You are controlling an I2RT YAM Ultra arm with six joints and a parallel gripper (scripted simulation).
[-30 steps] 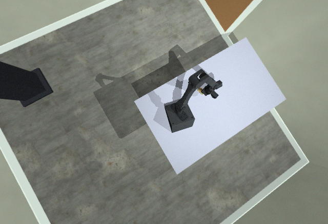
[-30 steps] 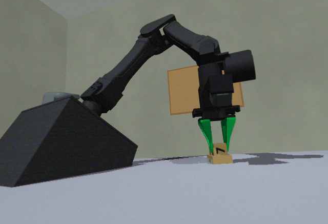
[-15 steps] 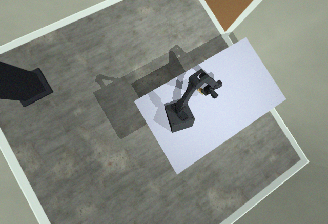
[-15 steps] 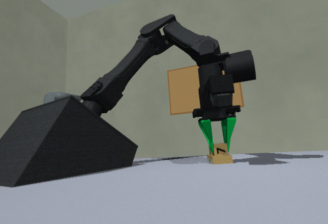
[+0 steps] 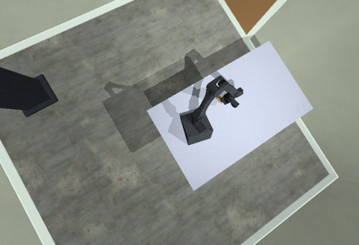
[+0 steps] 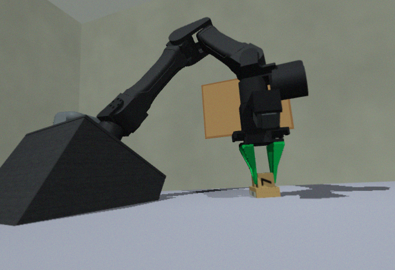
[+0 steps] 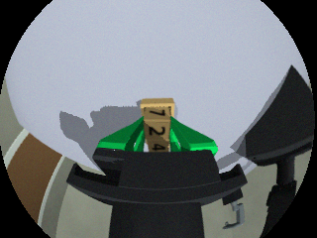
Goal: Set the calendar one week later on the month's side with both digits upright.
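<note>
Right now my hand is right at the wooden cube. Round my hand: wooden tray: 10 mm behind, 20 mm to the left, 20 mm below.
</note>
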